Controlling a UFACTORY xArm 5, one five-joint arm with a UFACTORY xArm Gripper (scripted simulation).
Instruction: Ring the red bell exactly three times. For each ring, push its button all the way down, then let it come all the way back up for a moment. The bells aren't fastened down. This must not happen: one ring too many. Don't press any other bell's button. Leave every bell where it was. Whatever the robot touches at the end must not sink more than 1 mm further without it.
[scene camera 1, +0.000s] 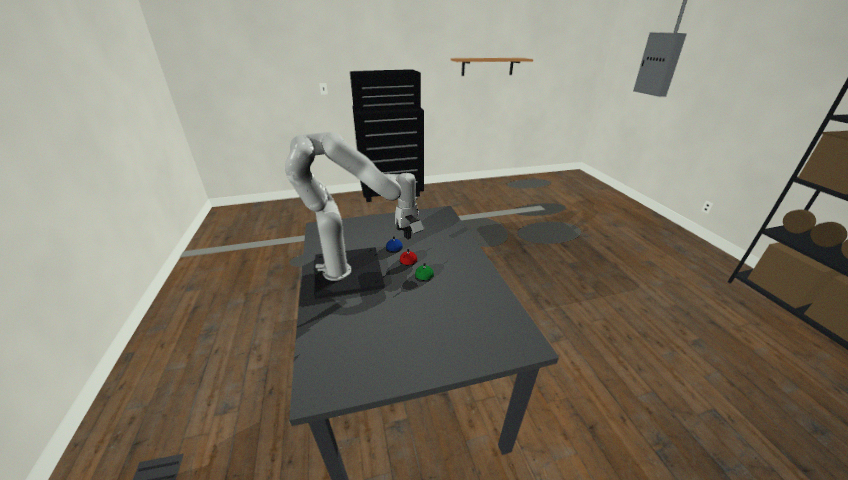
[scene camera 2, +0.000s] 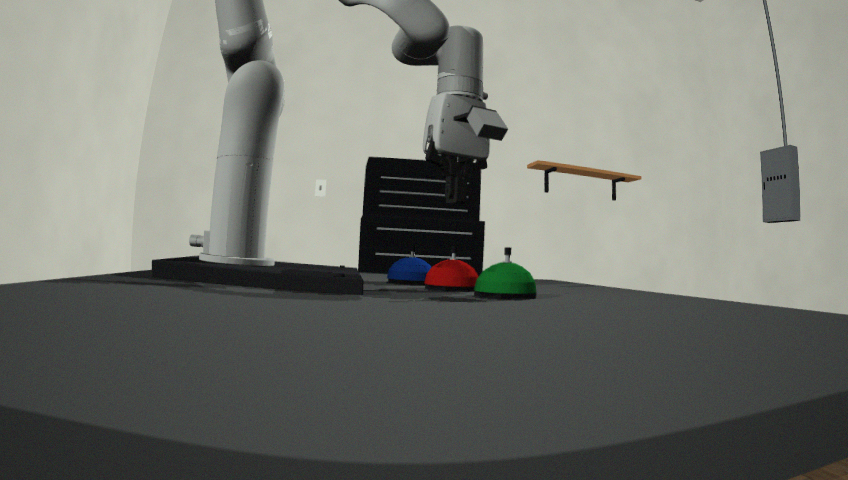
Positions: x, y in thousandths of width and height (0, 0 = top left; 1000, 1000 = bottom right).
Note:
I see my gripper (scene camera 2: 537, 424), a green bell (scene camera 2: 596, 584), a blue bell (scene camera 2: 479, 564) and a red bell (scene camera 2: 529, 572).

